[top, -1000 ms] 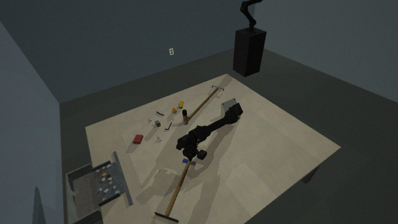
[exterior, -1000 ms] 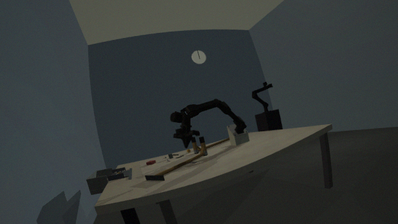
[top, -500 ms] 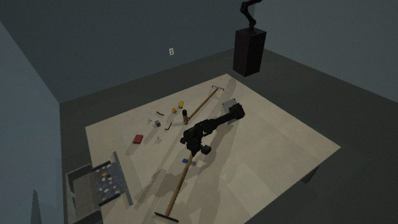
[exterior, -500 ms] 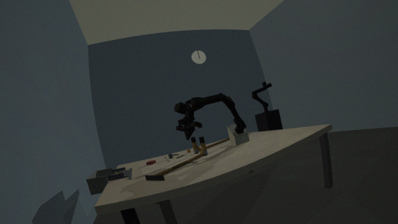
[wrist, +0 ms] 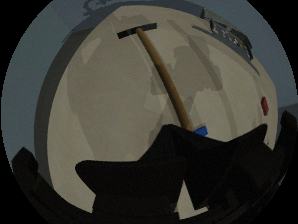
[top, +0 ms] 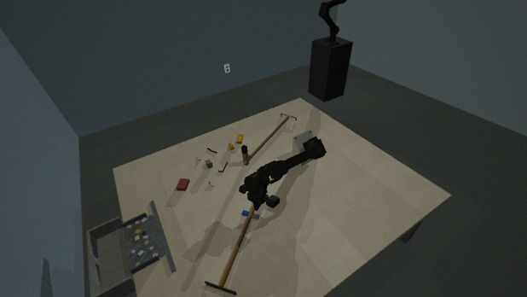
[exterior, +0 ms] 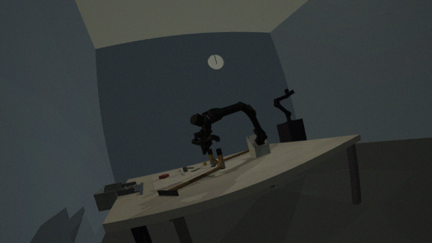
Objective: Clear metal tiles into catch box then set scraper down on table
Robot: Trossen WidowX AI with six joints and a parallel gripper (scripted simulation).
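My gripper tip is now 8 cm above the long scraper, 5 cm short of it and 3 cm to the left of it. The rest, counted from my gripper tip: black hex key (47 cm to the right, 14 cm below, 1 cm behind); blue piece (14 cm below, 8 cm to the right); red block (48 cm to the right, 25 cm ahead, 14 cm below).
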